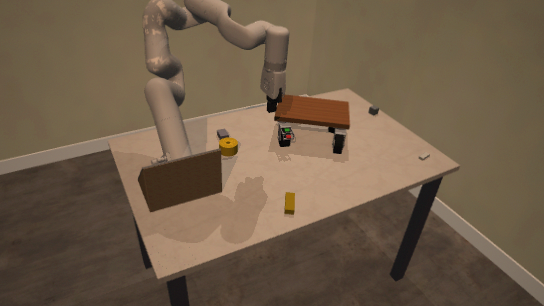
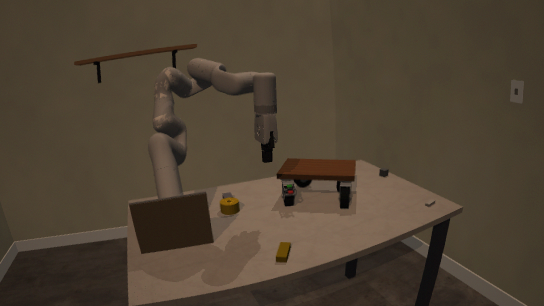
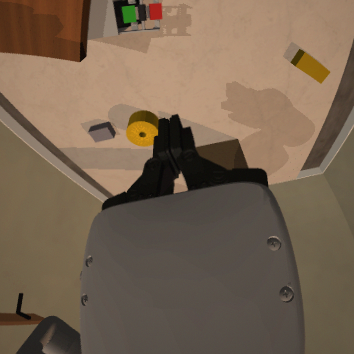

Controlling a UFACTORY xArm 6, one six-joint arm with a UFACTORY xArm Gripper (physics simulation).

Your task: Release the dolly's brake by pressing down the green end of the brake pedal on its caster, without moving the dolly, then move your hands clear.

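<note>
The dolly (image 1: 315,111) (image 2: 320,169) (image 3: 40,25) has a brown wooden deck and stands on casters on the table. The brake pedal's green end (image 1: 287,130) (image 2: 289,186) (image 3: 129,14) and red end (image 1: 288,136) (image 2: 291,192) (image 3: 155,11) show on the near left caster, the green end nearer the deck. Whether the pedal is tilted is too small to tell. My gripper (image 1: 272,110) (image 2: 267,161) (image 3: 173,128) is shut and empty. It hangs in the air by the deck's left edge, higher than the pedal and apart from it.
A yellow ring (image 1: 228,146) (image 2: 229,206) (image 3: 142,128) and a grey block (image 1: 223,133) (image 3: 102,131) lie left of the dolly. A brown panel (image 1: 185,181) (image 2: 172,223) stands before the arm's base. A yellow block (image 1: 290,203) (image 2: 283,252) (image 3: 312,66) lies near the table's front edge.
</note>
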